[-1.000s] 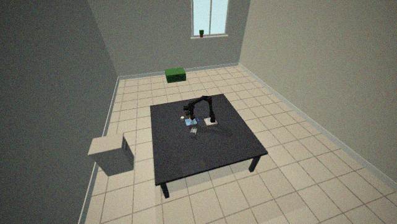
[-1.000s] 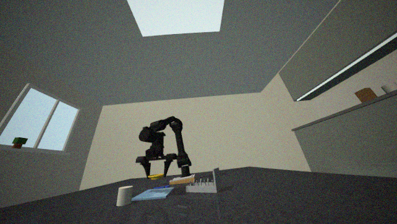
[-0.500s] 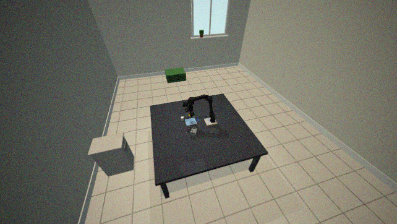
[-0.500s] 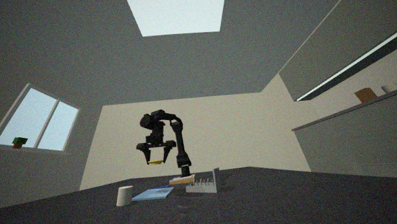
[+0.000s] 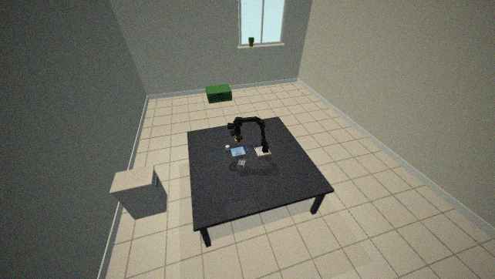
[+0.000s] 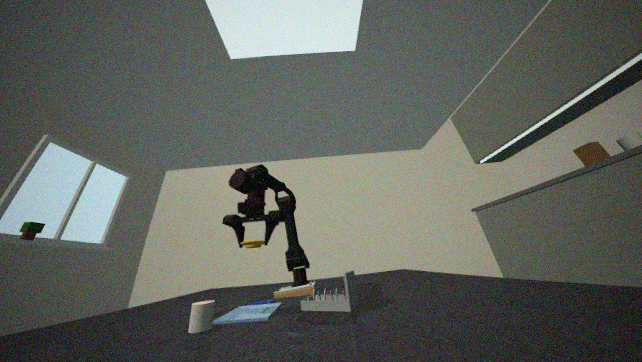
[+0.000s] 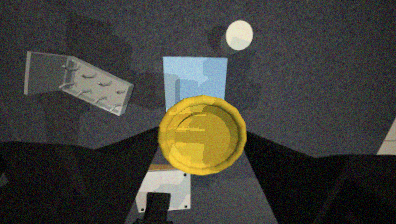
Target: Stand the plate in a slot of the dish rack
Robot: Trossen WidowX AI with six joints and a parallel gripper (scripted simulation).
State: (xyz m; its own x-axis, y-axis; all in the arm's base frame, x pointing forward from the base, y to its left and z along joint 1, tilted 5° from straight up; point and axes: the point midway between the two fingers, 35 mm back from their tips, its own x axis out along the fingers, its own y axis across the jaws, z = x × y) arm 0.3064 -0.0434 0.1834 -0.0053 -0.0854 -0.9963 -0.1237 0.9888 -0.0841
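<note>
The dish rack is 220 mm to the left of my gripper tip, 150 mm below it and 10 mm behind it. From my gripper tip the other things lie so: blue mat (170 mm below, 10 mm to the left, 10 mm ahead); then white cup (150 mm below, 120 mm ahead, 50 mm to the right); then yellow plate (10 mm above).
</note>
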